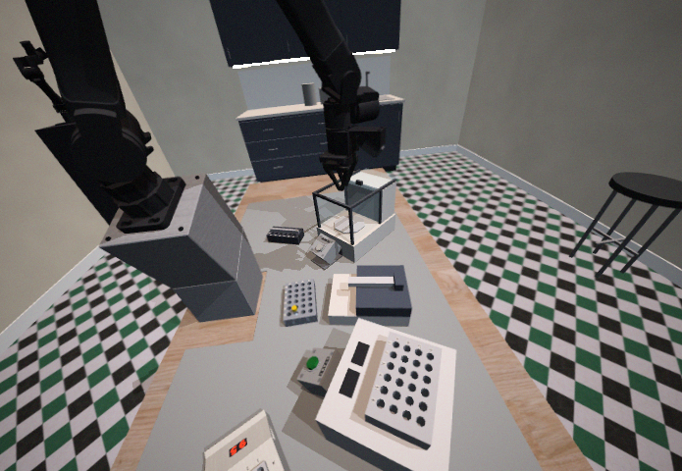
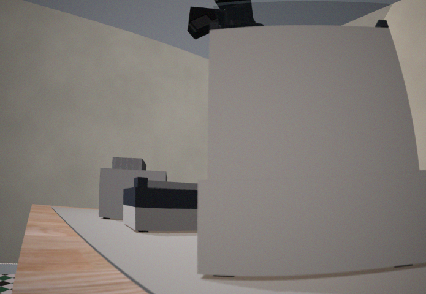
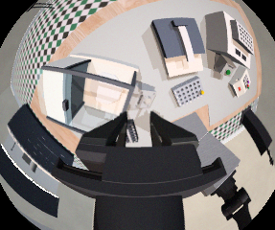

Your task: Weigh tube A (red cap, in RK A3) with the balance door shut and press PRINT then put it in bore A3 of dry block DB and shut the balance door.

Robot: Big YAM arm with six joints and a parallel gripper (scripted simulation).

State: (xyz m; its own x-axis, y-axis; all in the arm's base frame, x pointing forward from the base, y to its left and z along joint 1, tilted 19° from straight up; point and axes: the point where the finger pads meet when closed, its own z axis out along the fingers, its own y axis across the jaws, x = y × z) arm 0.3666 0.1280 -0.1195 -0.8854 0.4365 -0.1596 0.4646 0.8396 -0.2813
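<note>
The balance door lies 9 cm ahead of my hand, 17 cm to the left of it and 7 cm below it. From my hand the other things lie so: yellow-capped tube: 16 cm behind, 20 cm to the right, 25 cm below; spectrophotometer: 4 cm ahead, 17 cm to the right, 21 cm below; tube rack: 15 cm behind, 15 cm to the right, 27 cm below.
</note>
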